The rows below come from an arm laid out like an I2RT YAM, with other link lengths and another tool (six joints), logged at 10 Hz.
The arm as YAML. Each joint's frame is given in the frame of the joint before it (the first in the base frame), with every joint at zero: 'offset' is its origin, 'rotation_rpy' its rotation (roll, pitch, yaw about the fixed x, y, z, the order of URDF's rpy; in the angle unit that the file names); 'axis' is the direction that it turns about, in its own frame. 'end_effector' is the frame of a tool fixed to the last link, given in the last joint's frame.
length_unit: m
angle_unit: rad
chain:
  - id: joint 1
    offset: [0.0, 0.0, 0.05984]
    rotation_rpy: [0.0, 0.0, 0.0]
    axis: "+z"
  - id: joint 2
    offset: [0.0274, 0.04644, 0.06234]
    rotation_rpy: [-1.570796, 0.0, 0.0]
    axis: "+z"
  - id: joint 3
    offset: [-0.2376, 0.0, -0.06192]
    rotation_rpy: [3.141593, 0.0, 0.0]
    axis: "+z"
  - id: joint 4
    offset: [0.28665, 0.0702, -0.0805]
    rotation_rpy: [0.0, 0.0, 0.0]
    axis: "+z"
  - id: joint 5
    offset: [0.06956, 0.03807, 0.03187]
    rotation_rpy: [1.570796, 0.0, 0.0]
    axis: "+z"
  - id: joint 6
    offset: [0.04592, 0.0, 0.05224]
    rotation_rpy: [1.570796, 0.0, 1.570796]
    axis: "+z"
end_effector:
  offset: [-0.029, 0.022, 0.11]
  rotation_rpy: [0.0, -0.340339, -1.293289]
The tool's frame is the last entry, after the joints.
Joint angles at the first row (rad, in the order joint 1, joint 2, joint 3, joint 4, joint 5, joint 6):
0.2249, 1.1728, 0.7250, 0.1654, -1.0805, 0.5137
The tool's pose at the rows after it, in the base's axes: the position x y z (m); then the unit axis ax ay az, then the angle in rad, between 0 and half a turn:
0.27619, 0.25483, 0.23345, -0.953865, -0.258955, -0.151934, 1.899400
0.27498, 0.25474, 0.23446, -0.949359, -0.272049, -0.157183, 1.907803
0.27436, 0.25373, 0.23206, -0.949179, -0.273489, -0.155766, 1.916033
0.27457, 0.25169, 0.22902, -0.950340, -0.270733, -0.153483, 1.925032
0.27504, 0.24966, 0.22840, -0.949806, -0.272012, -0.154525, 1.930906
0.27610, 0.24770, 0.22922, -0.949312, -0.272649, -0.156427, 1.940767
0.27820, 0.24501, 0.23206, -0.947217, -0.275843, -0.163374, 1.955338
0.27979, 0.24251, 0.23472, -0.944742, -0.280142, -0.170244, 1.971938
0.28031, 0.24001, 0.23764, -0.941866, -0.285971, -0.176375, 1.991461
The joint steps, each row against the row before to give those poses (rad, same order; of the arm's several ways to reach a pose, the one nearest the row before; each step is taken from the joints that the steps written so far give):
-0.0031, 0.0000, 0.0084, -0.0069, -0.0038, -0.0096
-0.0003, 0.0001, 0.0065, -0.0095, -0.0092, -0.0267
-0.0027, -0.0001, 0.0003, -0.0191, -0.0019, -0.0210
-0.0061, 0.0001, 0.0001, -0.0236, 0.0000, -0.0206
-0.0069, -0.0001, 0.0030, -0.0149, -0.0046, -0.0167
-0.0065, 0.0000, 0.0107, -0.0267, -0.0007, -0.0225
-0.0091, -0.0003, 0.0175, -0.0313, -0.0004, -0.0309
-0.0081, -0.0008, 0.0180, -0.0344, 0.0003, -0.0352
-0.0072, -0.0031, 0.0198, -0.0442, 0.0004, -0.0427

